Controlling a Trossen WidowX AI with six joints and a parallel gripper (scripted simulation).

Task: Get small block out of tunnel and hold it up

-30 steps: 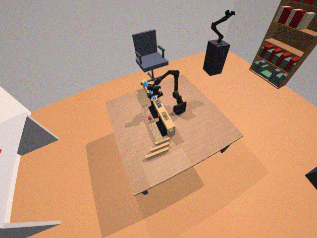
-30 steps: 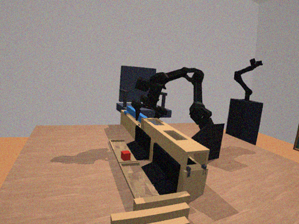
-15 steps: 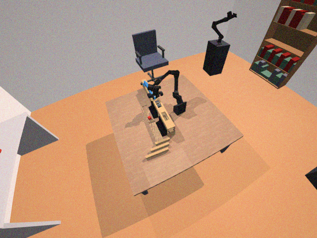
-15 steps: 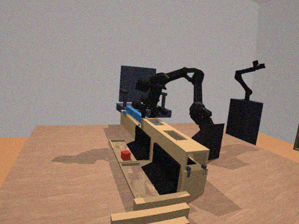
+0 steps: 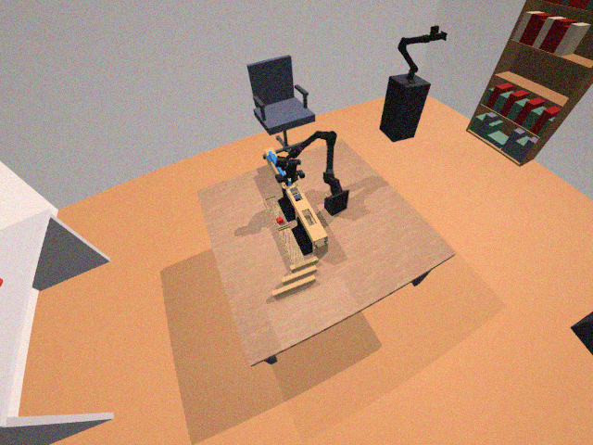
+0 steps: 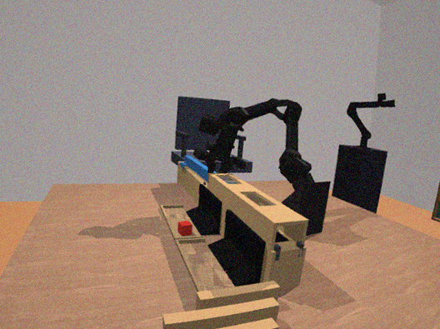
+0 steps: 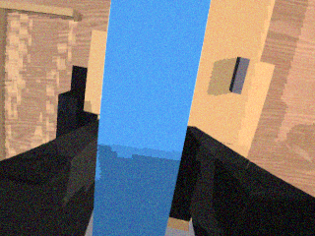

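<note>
The tan covered tunnel lies 5 cm below my gripper tip, 3 cm to the left of it and 2 cm ahead of it. From my gripper tip the other things lie so: small red block 19 cm to the left, 13 cm ahead, 10 cm below.
</note>
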